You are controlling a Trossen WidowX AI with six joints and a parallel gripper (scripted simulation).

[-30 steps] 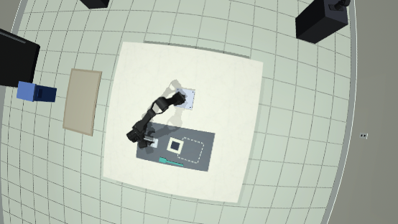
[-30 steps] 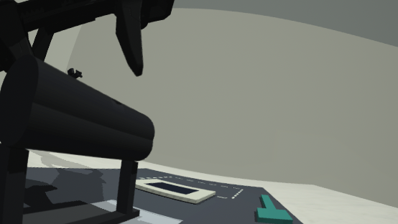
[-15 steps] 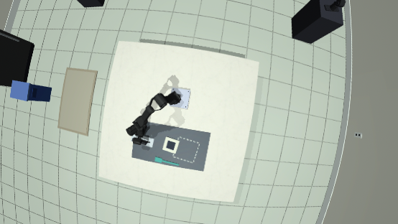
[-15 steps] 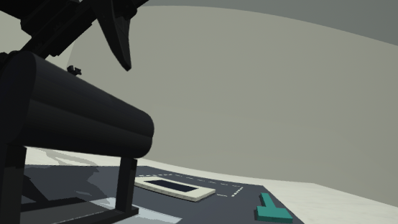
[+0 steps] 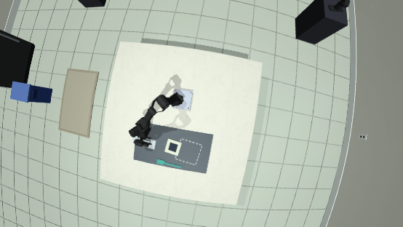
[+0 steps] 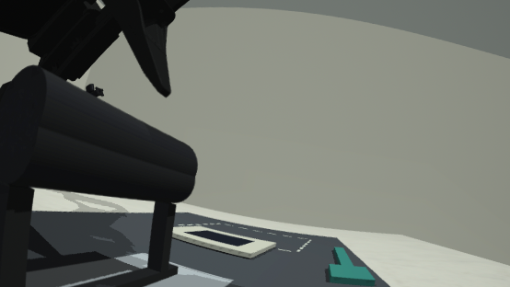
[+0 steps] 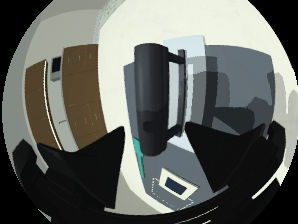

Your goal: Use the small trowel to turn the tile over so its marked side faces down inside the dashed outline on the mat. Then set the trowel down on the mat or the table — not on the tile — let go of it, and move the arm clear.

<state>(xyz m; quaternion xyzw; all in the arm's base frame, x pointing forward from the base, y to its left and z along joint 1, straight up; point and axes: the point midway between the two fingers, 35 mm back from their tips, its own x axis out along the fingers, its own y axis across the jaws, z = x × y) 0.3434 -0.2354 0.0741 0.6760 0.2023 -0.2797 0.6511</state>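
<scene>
Now: the tile 230 mm to the left of my gripper tip, 80 mm below it and 20 mm ahead of it. From my gripper tip the other things lie so: dark mat (220 mm to the left, 100 mm below, 30 mm ahead); teal trowel (190 mm to the left, 170 mm ahead, 80 mm below).
</scene>
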